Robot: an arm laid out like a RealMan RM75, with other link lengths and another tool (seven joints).
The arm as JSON. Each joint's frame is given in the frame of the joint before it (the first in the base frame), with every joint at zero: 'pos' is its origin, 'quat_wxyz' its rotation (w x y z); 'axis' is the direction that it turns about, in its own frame. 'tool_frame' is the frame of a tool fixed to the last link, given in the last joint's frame.
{
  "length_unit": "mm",
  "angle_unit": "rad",
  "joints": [
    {
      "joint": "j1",
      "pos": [
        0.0,
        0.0,
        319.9
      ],
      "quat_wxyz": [
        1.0,
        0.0,
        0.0,
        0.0
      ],
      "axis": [
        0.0,
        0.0,
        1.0
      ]
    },
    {
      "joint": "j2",
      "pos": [
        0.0,
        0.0,
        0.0
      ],
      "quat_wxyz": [
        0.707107,
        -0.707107,
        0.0,
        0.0
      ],
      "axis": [
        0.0,
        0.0,
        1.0
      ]
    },
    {
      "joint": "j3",
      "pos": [
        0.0,
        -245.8,
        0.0
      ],
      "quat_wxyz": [
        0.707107,
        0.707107,
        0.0,
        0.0
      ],
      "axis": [
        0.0,
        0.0,
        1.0
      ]
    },
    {
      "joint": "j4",
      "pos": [
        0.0,
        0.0,
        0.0
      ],
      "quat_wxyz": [
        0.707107,
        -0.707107,
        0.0,
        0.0
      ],
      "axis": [
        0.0,
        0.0,
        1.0
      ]
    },
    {
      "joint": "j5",
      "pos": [
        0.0,
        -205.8,
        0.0
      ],
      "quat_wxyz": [
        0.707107,
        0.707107,
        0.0,
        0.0
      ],
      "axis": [
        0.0,
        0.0,
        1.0
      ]
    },
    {
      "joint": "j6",
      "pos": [
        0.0,
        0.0,
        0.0
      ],
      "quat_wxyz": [
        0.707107,
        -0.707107,
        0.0,
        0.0
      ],
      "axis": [
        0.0,
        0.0,
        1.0
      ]
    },
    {
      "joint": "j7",
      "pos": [
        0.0,
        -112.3,
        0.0
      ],
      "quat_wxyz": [
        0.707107,
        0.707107,
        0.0,
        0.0
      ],
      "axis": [
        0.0,
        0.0,
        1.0
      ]
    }
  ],
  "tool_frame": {
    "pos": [
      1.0,
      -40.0,
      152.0
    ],
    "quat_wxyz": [
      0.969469,
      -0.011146,
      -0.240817,
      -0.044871
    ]
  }
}
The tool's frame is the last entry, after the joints.
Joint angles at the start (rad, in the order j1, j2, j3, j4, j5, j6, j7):
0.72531 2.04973 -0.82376 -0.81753 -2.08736 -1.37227 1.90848
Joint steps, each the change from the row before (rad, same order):
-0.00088 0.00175 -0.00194 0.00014 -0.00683 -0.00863 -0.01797
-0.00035 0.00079 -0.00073 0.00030 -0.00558 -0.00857 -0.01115
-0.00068 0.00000 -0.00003 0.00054 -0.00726 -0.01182 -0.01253
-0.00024 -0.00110 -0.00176 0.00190 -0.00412 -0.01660 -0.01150
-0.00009 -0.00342 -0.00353 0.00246 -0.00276 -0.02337 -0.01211
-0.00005 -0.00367 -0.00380 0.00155 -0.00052 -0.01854 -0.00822
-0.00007 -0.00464 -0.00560 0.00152 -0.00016 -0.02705 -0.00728
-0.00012 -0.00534 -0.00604 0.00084 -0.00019 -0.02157 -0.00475
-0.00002 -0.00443 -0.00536 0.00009 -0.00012 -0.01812 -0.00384
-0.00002 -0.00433 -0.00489 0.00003 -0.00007 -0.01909 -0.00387
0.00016 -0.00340 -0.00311 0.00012 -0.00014 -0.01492 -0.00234
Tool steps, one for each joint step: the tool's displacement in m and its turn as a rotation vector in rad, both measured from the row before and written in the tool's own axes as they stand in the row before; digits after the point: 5 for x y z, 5 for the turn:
0.00250 0.00264 -0.00019 -0.01661 0.00972 -0.01221
0.00189 0.00226 -0.00031 -0.01268 0.00770 -0.00644
0.00229 0.00259 -0.00089 -0.01488 0.00976 -0.00654
0.00223 0.00408 -0.00055 -0.01977 0.00937 -0.00268
0.00220 0.00539 -0.00089 -0.02606 0.01127 -0.00126
0.00125 0.00414 -0.00072 -0.02029 0.00815 -0.00059
0.00176 0.00633 -0.00085 -0.02787 0.01082 0.00337
0.00132 0.00467 -0.00118 -0.02165 0.01040 0.00206
0.00098 0.00395 -0.00093 -0.01833 0.00880 0.00134
0.00096 0.00418 -0.00093 -0.01891 0.00851 0.00196
0.00065 0.00319 -0.00076 -0.01409 0.00619 0.00225

